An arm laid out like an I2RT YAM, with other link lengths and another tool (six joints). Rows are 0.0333 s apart.
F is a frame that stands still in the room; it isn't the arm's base.
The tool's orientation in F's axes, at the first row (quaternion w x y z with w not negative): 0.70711, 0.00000, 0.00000, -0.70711
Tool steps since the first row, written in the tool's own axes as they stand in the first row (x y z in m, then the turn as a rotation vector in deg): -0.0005, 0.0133, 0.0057, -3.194, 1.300, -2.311; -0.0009, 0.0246, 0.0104, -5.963, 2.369, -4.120; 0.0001, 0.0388, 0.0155, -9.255, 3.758, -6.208; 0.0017, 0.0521, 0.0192, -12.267, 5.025, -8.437; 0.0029, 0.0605, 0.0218, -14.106, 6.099, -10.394; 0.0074, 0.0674, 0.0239, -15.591, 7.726, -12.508; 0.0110, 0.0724, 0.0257, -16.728, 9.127, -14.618; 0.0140, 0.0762, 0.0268, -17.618, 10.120, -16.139; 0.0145, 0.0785, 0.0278, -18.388, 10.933, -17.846
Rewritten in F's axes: 0.0133, 0.0005, 0.0057, 1.300, 3.194, -2.311; 0.0246, 0.0009, 0.0104, 2.369, 5.963, -4.120; 0.0388, -0.0001, 0.0155, 3.758, 9.255, -6.208; 0.0521, -0.0017, 0.0192, 5.025, 12.267, -8.437; 0.0605, -0.0029, 0.0218, 6.099, 14.106, -10.394; 0.0674, -0.0074, 0.0239, 7.726, 15.591, -12.508; 0.0724, -0.0110, 0.0257, 9.127, 16.728, -14.618; 0.0762, -0.0140, 0.0268, 10.120, 17.618, -16.139; 0.0785, -0.0145, 0.0278, 10.933, 18.388, -17.846
